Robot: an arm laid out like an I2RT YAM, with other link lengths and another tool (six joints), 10 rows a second.
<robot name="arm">
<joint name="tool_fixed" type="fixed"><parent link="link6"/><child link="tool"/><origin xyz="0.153 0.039 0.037" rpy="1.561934 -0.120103 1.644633"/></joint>
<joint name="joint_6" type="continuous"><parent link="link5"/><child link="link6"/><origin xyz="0.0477 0 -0.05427"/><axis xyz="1 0 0"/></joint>
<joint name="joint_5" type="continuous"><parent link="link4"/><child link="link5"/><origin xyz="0.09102 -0.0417 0.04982"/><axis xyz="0 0 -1"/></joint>
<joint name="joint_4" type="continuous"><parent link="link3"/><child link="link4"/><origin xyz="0.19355 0.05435 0.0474"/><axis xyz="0 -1 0"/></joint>
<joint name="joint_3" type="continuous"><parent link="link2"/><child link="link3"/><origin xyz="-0.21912 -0.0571 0"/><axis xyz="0 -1 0"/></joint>
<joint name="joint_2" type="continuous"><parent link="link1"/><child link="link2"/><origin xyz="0.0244 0.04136 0.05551"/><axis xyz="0 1 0"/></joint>
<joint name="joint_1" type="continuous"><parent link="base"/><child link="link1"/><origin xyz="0 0 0.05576"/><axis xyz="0 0 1"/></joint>
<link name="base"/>
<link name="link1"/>
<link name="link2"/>
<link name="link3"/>
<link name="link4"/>
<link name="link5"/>
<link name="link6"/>
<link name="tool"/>
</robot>
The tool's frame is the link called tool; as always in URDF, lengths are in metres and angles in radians. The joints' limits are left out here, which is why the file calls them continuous.
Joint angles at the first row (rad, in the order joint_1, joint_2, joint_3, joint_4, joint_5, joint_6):
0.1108 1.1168 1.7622 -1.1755 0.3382 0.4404
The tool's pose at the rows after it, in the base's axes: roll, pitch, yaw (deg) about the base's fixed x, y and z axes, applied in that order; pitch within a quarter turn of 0, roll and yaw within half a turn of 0; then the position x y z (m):
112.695 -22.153 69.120 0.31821 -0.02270 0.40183
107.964 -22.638 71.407 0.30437 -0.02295 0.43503
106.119 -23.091 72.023 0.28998 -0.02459 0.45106
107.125 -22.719 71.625 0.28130 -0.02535 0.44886
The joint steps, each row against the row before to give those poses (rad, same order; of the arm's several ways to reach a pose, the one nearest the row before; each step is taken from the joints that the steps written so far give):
-0.0252 0.0026 0.1301 -0.0164 -0.0012 -0.0259
-0.0011 0.0004 0.1110 -0.0286 0.0000 -0.0275
0.0000 0.0012 0.0893 -0.0565 0.0031 -0.0038
-0.0001 0.0003 0.0427 -0.0599 -0.0001 0.0004

